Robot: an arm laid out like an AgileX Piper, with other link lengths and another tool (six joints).
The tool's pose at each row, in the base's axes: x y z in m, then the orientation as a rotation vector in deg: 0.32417, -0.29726, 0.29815, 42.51, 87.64, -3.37; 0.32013, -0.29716, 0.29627, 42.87, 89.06, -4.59; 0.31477, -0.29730, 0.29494, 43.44, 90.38, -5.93; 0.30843, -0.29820, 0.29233, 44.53, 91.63, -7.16; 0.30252, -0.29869, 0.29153, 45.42, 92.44, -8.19; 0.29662, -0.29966, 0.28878, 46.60, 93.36, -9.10; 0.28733, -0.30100, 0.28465, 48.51, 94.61, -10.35; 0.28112, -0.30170, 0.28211, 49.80, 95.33, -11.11
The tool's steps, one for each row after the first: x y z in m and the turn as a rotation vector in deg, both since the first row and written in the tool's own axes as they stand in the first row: 0.00141, -0.00260, -0.00334, 1.17, 1.04, -0.93; 0.00210, -0.00579, -0.00779, 2.54, 2.00, -1.76; 0.00357, -0.01056, -0.01258, 4.17, 3.04, -2.20; 0.00359, -0.01409, -0.01741, 5.49, 3.69, -2.51; 0.00519, -0.01876, -0.02177, 6.93, 4.54, -2.61; 0.00760, -0.02588, -0.02873, 9.09, 5.76, -2.58; 0.00910, -0.03041, -0.03351, 10.48, 6.50, -2.48
